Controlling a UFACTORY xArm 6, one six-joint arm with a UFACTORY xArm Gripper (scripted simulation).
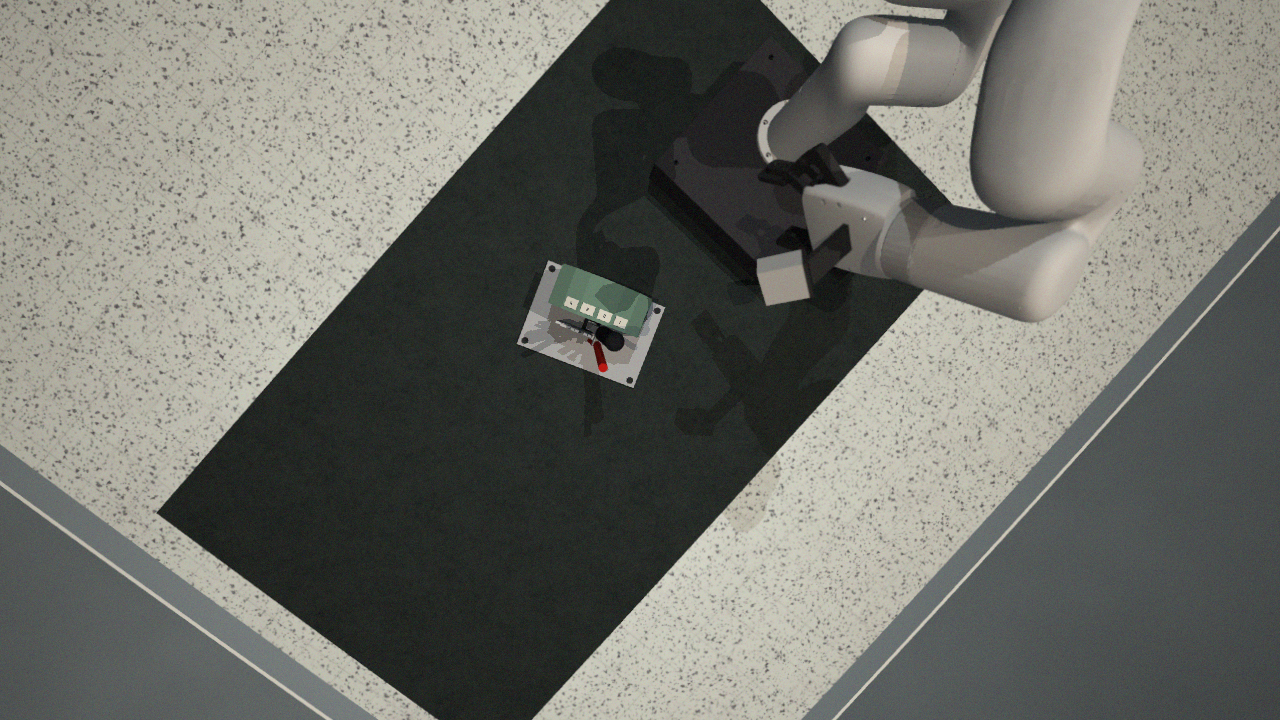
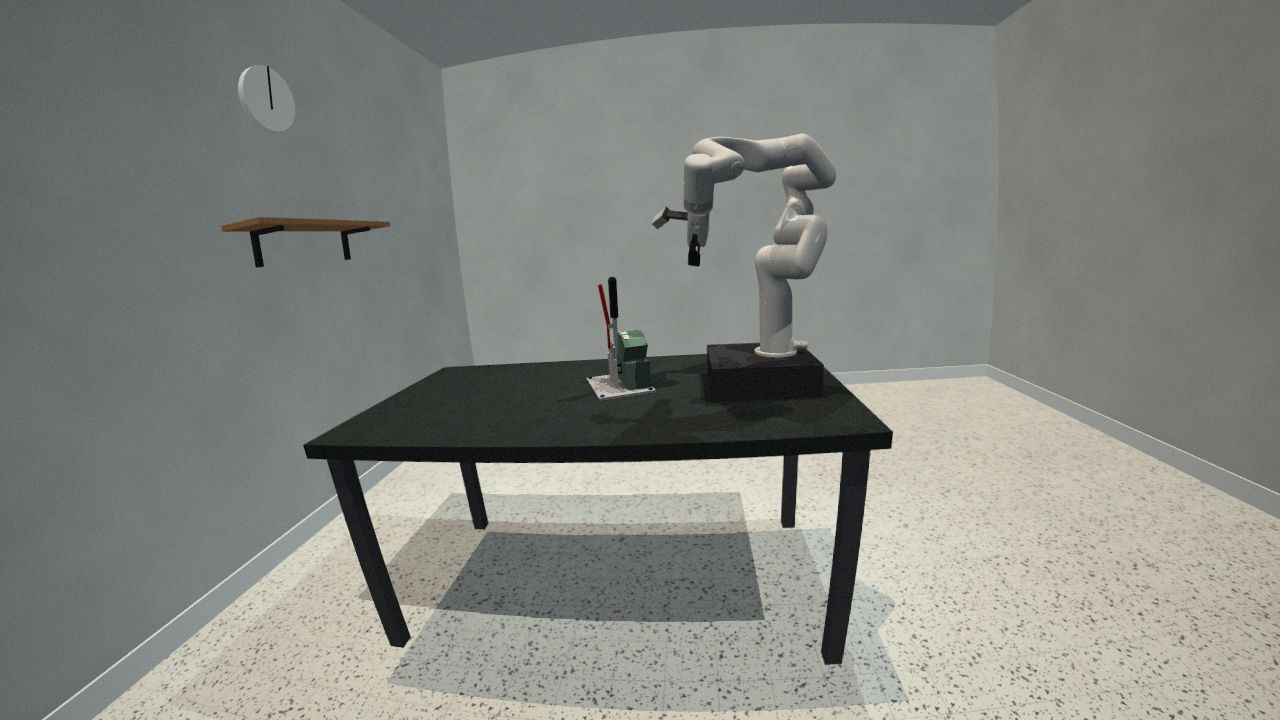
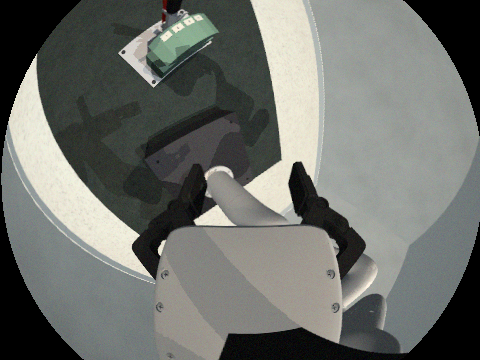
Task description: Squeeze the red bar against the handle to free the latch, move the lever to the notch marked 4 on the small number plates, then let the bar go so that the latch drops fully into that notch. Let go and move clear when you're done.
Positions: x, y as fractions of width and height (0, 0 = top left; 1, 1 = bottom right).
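Observation:
The gripper (image 1: 0.61, 0.28) is part of the scene in image 1, and image 3 shows the gripper (image 3: 0.52, 0.48) too.

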